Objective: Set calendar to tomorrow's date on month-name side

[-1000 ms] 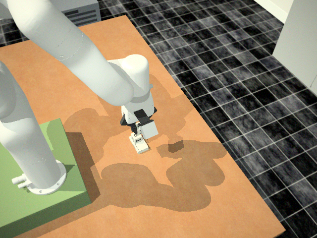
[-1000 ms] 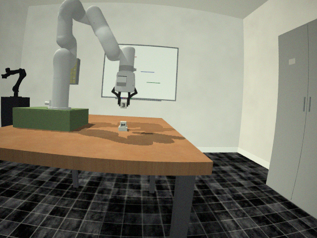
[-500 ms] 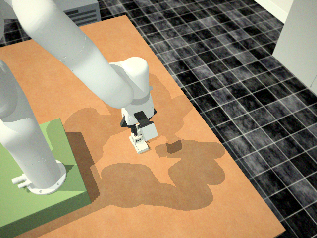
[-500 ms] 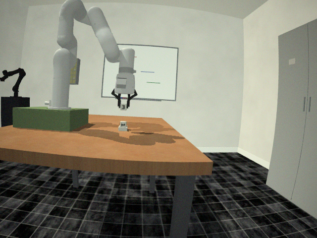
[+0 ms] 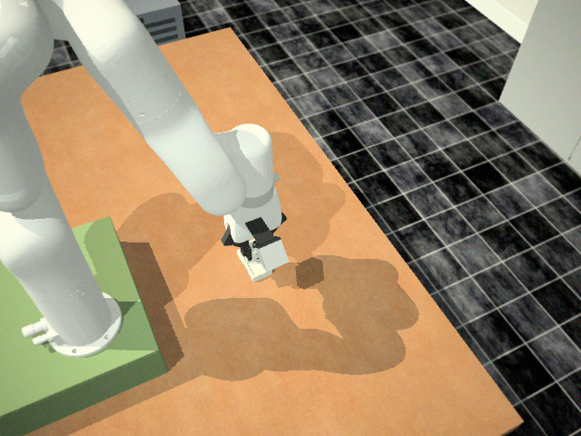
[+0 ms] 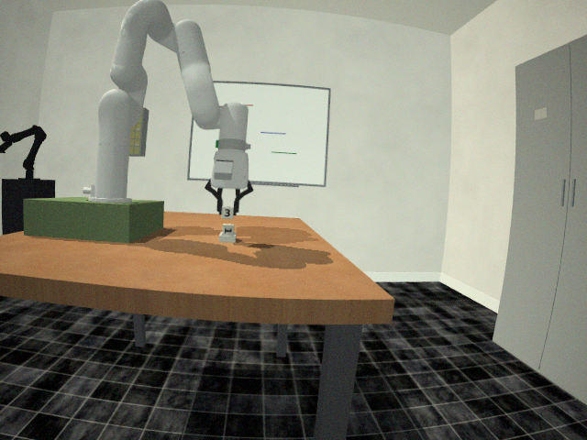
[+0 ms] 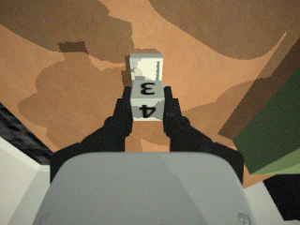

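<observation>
My hand is 80 mm above the calendar tray and 20 mm to the right of it. From my hand the other things lie so: calendar cube (10 mm below).
</observation>
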